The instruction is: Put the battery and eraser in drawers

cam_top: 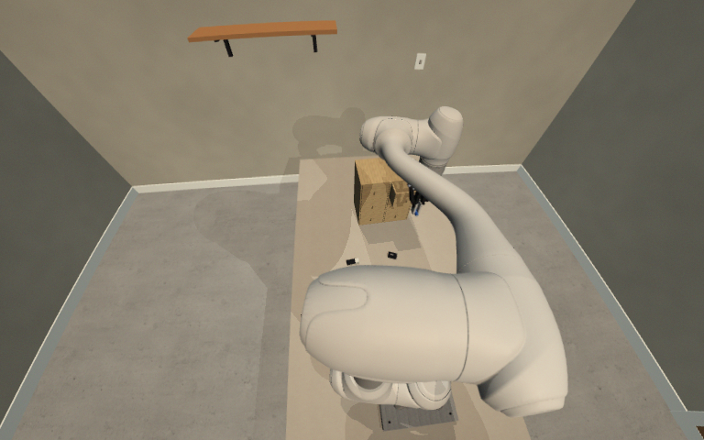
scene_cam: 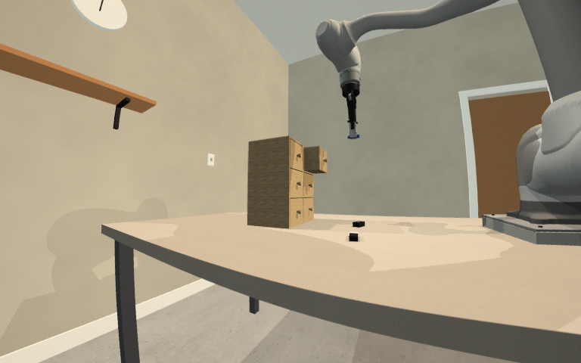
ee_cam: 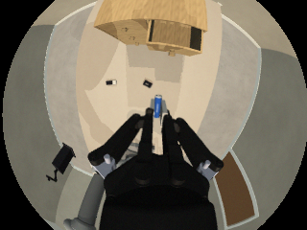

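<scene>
Now: the blue piece 3 cm below my hand. Also, from my hand: black block (38 cm below, 3 cm to the left, 3 cm behind).
</scene>
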